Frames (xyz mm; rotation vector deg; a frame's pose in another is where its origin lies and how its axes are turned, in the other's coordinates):
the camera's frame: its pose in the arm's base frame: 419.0 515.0 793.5 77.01 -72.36 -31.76
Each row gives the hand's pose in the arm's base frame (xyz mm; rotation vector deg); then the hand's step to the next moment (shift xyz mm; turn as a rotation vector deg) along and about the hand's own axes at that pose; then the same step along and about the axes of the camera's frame.
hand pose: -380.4 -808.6 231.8 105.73 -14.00 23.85
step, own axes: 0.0 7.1 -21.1 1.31 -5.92 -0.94
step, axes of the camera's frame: -13.6 17.0 -4.6 -2.97 -4.49 -2.94
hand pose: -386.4 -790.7 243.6 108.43 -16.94 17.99
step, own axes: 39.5 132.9 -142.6 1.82 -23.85 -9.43
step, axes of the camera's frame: -23.9 188.4 -59.0 -17.77 -14.99 -10.97
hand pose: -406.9 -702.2 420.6 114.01 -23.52 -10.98
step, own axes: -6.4 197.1 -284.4 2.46 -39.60 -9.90
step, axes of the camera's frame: -28.4 297.2 -175.1 -26.99 -27.50 -13.71
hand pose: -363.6 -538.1 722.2 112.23 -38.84 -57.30
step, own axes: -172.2 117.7 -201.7 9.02 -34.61 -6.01
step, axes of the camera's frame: -31.6 230.1 -173.9 -18.88 -29.32 -9.97
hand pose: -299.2 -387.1 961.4 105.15 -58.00 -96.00
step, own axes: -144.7 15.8 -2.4 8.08 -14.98 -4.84
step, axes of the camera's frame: -52.8 118.9 -65.4 -5.19 -16.37 -4.25
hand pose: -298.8 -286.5 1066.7 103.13 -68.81 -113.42
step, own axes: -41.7 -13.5 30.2 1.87 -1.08 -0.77
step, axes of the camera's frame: -39.9 33.0 -12.4 0.22 -2.27 0.24
